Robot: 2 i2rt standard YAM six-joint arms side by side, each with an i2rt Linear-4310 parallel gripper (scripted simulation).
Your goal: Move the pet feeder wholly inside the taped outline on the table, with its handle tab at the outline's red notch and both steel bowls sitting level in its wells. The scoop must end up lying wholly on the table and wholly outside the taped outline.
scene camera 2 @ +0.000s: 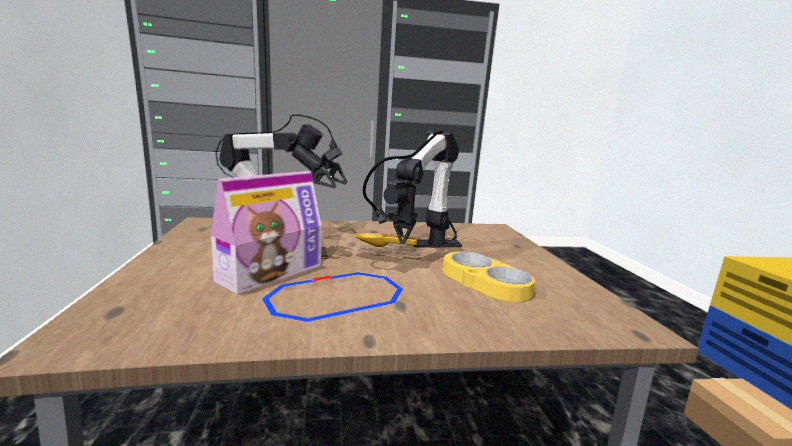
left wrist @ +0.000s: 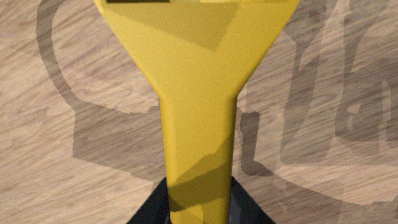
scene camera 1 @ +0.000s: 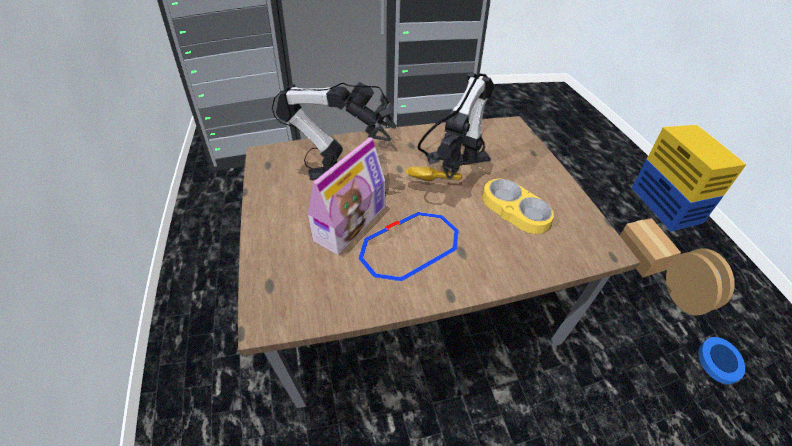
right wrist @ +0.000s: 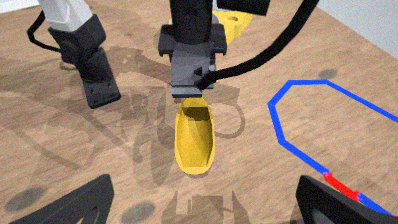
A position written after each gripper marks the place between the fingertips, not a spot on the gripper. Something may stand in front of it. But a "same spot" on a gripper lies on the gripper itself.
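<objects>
Right gripper visible in scene camera 2, scene camera 1, right wrist view [204, 184]. Right gripper out of frame in left wrist view. Right gripper [scene camera 1: 366, 115] and [scene camera 2: 312, 159], same spot.
</objects>
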